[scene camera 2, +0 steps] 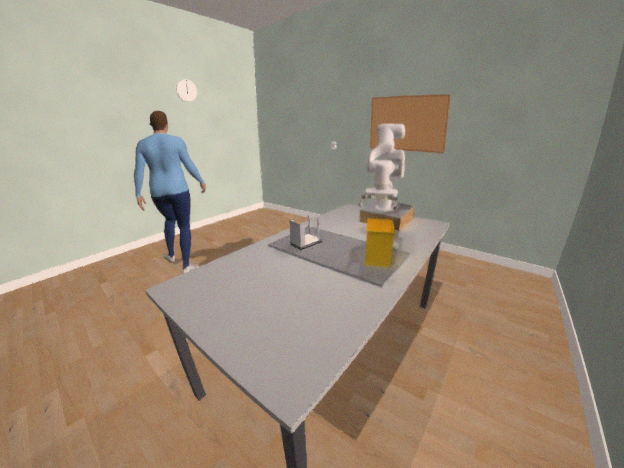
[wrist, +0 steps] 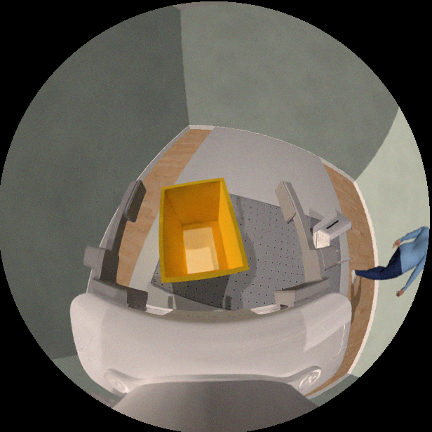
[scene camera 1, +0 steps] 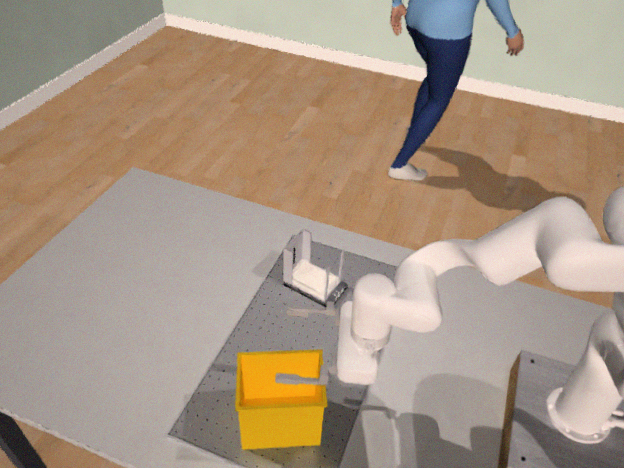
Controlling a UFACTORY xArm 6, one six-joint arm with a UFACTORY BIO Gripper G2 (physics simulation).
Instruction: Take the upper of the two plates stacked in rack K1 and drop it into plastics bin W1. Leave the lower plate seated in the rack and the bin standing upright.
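Frame: origin at the arm's base, x down, y left, z ahead, level; centimetres.
Seen in the pictures: end effector, tool point: point(scene camera 2: 377, 205) point(scene camera 1: 292, 343); arm's base, origin of the base link: point(scene camera 2: 384, 208) point(scene camera 1: 577, 415).
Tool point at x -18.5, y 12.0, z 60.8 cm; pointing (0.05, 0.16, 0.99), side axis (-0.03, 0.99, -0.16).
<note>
Pixels of each thing's top centre, then the offset from my tool point to it. Level surfaces: height alone.
- yellow plastics bin W1, middle of its top: point(scene camera 1: 280, 378) point(scene camera 2: 380, 225) dy +2.8, dx +8.9, dz +1.6 cm
- Rack K1, middle of its top: point(scene camera 1: 317, 249) point(scene camera 2: 305, 219) dy -38.4, dx +12.2, dz +3.8 cm
- white plate, middle of its top: point(scene camera 1: 313, 276) point(scene camera 2: 304, 238) dy -38.7, dx +23.5, dz +4.7 cm
- grey perforated board, its level: dx +27.0 cm
- grey table, its level: dx +28.3 cm
The yellow plastics bin W1 point(scene camera 1: 282, 428) point(scene camera 2: 379, 249) point(wrist: 231, 225) stands upright. A pale rectangular shape point(wrist: 200, 250) lies at its bottom in the wrist view; no wells can be made out on it. My gripper point(scene camera 1: 282, 345) point(scene camera 2: 379, 201) point(wrist: 210, 200) is open wide and empty, above the bin's level; in the wrist view its fingers stand on either side of the bin. Rack K1 point(scene camera 1: 304, 244) point(scene camera 2: 297, 233) point(wrist: 336, 224) holds one white plate point(scene camera 1: 315, 278) point(scene camera 2: 309, 239) point(wrist: 322, 239), seated low and level. No second plate shows in the rack.
The rack and bin stand on a grey perforated board point(scene camera 1: 262, 322) point(scene camera 2: 342, 255) point(wrist: 270, 240) on the grey table point(scene camera 1: 151, 282) point(scene camera 2: 272, 312). The rack has a tall end wall and thin upright posts. A person point(scene camera 1: 443, 75) point(scene camera 2: 163, 161) point(wrist: 400, 265) walks on the floor beyond the table.
</note>
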